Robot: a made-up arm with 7 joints. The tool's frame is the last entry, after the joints. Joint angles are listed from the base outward.
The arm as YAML. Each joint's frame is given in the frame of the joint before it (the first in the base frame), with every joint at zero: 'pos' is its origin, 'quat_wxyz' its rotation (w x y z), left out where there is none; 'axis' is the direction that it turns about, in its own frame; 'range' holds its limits. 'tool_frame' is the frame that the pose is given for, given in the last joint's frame.
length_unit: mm
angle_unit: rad
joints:
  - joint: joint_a
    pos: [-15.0, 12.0, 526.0]
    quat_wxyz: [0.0, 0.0, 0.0, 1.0]
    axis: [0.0, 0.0, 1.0]
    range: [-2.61, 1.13]
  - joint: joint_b
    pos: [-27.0, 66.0, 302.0]
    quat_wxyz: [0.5, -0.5, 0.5, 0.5]
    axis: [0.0, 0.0, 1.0]
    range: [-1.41, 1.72]
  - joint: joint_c
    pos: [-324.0, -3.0, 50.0]
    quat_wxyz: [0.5, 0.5, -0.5, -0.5]
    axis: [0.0, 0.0, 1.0]
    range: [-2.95, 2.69]
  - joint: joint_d
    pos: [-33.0, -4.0, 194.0]
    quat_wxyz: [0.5, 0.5, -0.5, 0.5]
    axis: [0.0, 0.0, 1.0]
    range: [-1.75, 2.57]
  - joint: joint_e
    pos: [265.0, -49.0, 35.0]
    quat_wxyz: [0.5, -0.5, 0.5, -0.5]
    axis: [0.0, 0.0, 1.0]
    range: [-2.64, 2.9]
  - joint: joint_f
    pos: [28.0, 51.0, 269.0]
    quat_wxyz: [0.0, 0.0, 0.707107, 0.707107]
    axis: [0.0, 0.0, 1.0]
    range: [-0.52, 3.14]
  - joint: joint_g
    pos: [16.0, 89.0, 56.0]
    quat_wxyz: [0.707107, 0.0, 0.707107, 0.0]
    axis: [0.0, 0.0, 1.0]
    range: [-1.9, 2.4]
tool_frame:
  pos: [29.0, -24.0, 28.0]
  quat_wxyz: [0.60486, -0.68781, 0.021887, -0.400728]
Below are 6 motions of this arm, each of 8 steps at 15 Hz.
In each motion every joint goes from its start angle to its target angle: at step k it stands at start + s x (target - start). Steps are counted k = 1, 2, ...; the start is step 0. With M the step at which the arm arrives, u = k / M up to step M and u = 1 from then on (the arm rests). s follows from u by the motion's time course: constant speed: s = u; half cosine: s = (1 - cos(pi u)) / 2; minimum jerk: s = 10 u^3 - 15 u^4 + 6 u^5.
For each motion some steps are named. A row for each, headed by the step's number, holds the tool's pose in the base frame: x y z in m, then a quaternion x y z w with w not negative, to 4 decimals.
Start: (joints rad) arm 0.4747 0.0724 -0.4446 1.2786 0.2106 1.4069 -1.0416
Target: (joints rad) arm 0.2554 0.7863 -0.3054 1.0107 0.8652 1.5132 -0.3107
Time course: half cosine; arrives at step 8
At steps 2, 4, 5, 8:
2: 0.4843 -0.2217 1.6873 -0.5424 0.1463 0.3179 0.7638
4: 0.2295 -0.3143 1.7644 -0.3975 -0.1367 0.3220 0.8483
5: 0.0775 -0.3512 1.7788 -0.3250 -0.2946 0.3291 0.8362
8: -0.1779 -0.3867 1.7563 -0.2274 -0.5299 0.3540 0.7364

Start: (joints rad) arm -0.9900 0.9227 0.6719 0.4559 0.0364 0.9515 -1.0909
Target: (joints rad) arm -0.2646 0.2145 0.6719 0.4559 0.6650 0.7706 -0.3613
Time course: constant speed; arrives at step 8
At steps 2, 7, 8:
2: -0.4103 0.3855 1.7815 -0.8300 0.0401 -0.0052 0.5563
7: -0.0660 0.0409 1.9253 -0.5190 -0.1592 0.5885 0.5992
8: 0.0294 0.0172 1.9274 -0.4231 -0.1782 0.6859 0.5646

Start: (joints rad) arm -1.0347 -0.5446 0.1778 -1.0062 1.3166 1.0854 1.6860
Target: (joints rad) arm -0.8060 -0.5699 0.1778 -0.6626 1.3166 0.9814 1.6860
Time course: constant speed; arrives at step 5
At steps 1, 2, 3, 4, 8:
1: -0.1958 -0.2395 1.8283 0.1353 -0.4878 0.8022 0.3166
2: -0.1522 -0.2802 1.8444 0.1805 -0.4916 0.7929 0.3114
3: -0.1042 -0.3182 1.8573 0.2260 -0.4925 0.7828 0.3058
4: -0.0520 -0.3528 1.8667 0.2716 -0.4904 0.7719 0.2998
8: 0.0038 -0.3834 1.8727 0.3171 -0.4854 0.7601 0.2935

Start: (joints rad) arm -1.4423 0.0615 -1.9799 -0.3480 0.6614 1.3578 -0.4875
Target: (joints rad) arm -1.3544 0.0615 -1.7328 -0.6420 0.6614 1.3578 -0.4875
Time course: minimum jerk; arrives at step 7
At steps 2, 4, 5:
2: 0.1122 0.0572 1.8703 -0.5016 0.5714 -0.6428 0.0929
4: 0.1771 0.0843 1.8258 -0.5896 0.5429 -0.5889 0.1045
5: 0.2029 0.1039 1.8018 -0.6282 0.5254 -0.5638 0.1070

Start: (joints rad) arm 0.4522 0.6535 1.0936 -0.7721 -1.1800 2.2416 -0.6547
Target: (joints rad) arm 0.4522 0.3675 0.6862 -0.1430 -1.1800 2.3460 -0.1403
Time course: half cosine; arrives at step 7
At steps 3, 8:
3: -0.4800 -0.6223 1.4333 -0.1434 -0.6893 -0.4783 0.5249
8: -0.4347 -0.3757 1.6914 -0.4263 -0.7267 -0.3173 0.4354

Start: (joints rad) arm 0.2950 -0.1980 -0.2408 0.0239 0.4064 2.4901 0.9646
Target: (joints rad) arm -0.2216 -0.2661 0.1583 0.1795 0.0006 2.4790 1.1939
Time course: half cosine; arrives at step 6
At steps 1, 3, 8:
1: 0.1509 -0.1179 1.8323 -0.1803 -0.8665 0.4005 0.2375
3: 0.1722 -0.1512 1.8301 -0.2354 -0.8255 0.4210 0.2929
8: 0.1874 -0.1972 1.8248 -0.2854 -0.7708 0.4422 0.3590

